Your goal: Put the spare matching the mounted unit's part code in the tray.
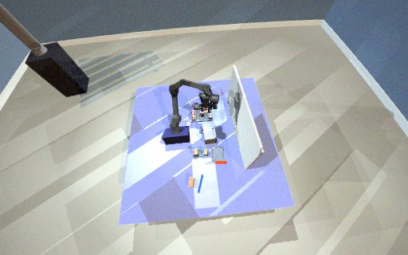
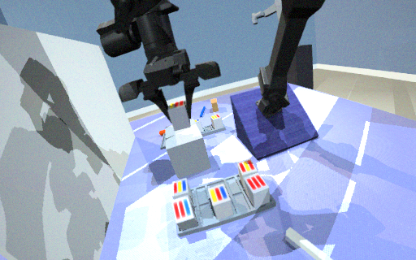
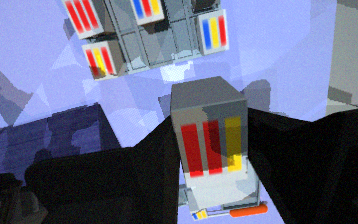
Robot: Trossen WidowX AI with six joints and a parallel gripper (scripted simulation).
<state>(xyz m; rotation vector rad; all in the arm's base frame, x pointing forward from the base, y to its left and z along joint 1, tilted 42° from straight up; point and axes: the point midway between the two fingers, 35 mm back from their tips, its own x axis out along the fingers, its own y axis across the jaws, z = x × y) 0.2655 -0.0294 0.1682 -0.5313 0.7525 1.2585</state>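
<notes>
The flat grey tray is 2 cm ahead of my gripper tip, 33 cm to the right of it and 18 cm below it. Also, from my gripper tip: tall white board (24 cm ahead, 17 cm to the right, 4 cm above); then grey spare block (2 cm above); then mounted unit (13 cm to the right, 13 cm below).
</notes>
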